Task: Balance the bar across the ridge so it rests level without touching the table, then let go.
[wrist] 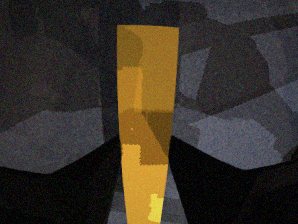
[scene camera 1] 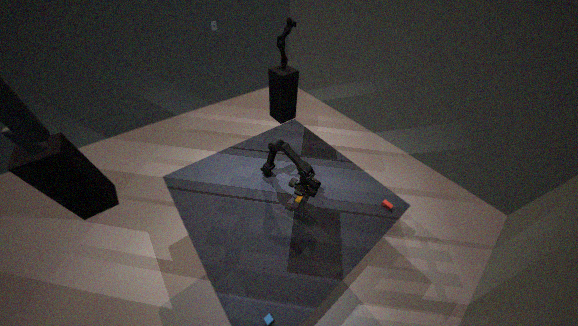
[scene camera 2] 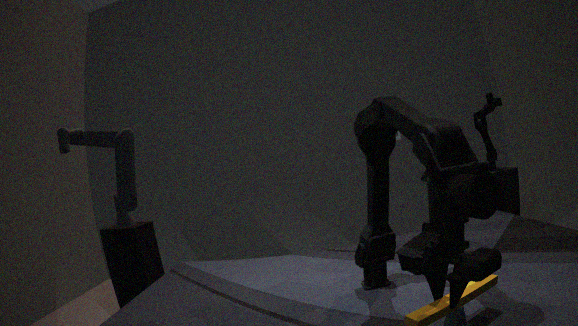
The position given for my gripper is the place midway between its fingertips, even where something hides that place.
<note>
My gripper (scene camera 2: 445,305) carries a bar (wrist: 147,62).
My gripper is seen too in the wrist view (wrist: 144,141).
</note>
